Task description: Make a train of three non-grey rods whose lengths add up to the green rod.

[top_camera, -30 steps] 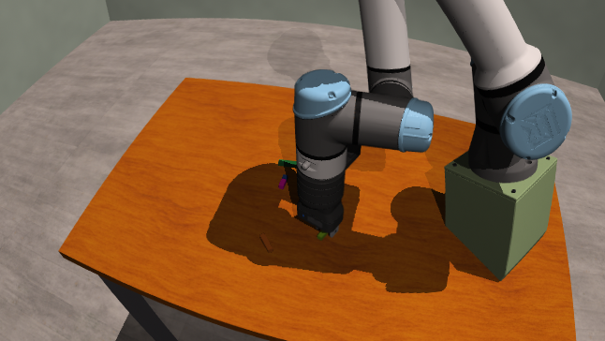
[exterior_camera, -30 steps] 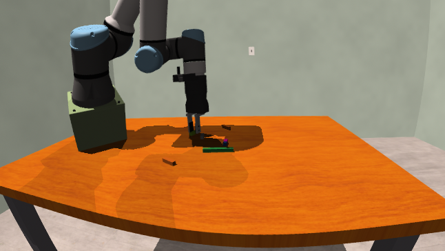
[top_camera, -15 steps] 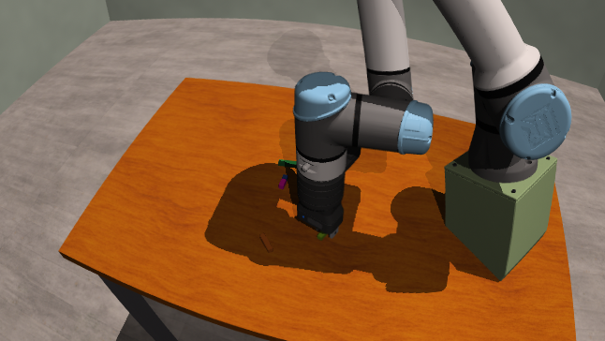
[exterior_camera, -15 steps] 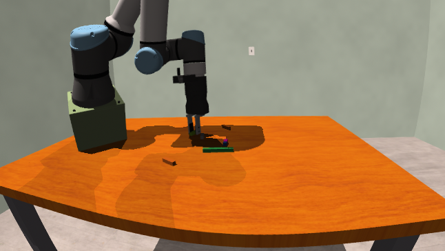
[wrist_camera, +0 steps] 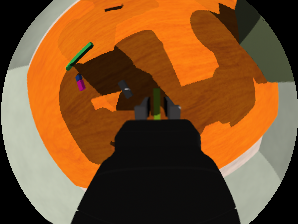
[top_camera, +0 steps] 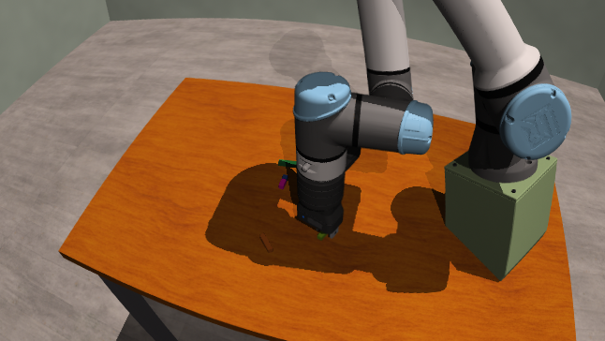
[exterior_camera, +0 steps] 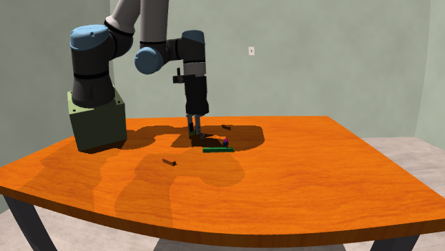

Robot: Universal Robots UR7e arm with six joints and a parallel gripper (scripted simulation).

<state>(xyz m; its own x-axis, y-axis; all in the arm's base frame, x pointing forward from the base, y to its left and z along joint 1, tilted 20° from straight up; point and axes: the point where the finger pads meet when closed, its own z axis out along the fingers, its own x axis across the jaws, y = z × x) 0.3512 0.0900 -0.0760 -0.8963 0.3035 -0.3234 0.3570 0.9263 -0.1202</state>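
My gripper is now 1 cm above the lime rod. Also, from my hand: magenta rod (12 cm ahead, 9 cm to the right, 1 cm below); blue rod (12 cm ahead, 11 cm to the right, 1 cm below); grey rod (4 cm ahead, 4 cm to the right, 1 cm below).
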